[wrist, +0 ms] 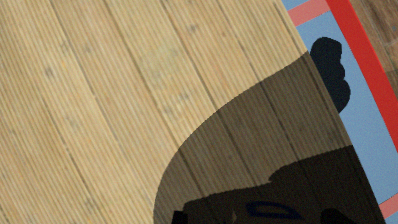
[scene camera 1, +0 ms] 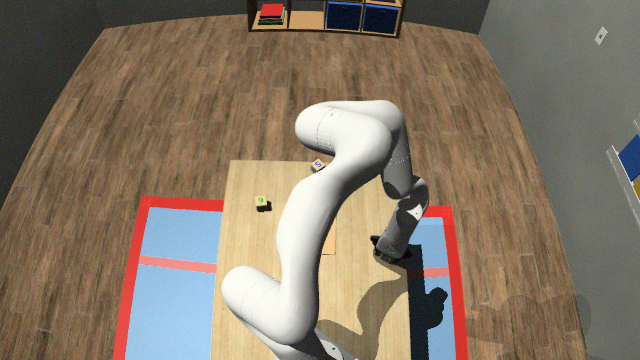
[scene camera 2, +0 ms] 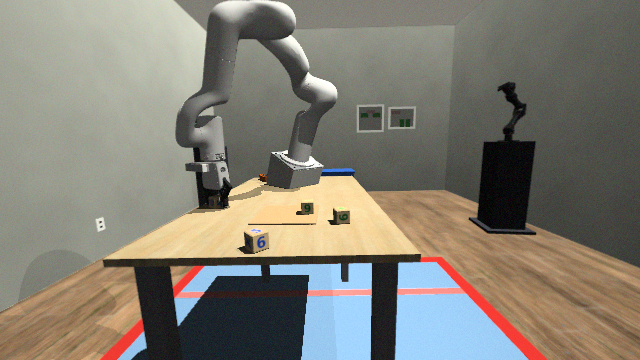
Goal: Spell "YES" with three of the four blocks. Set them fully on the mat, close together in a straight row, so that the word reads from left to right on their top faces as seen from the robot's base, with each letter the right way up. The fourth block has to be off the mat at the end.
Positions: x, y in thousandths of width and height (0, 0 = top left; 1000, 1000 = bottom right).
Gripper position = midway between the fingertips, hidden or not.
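Visible: my gripper (scene camera 2: 340, 571) and a tan mat (scene camera 2: 429, 596). In the wrist view the tan mat is out of frame.
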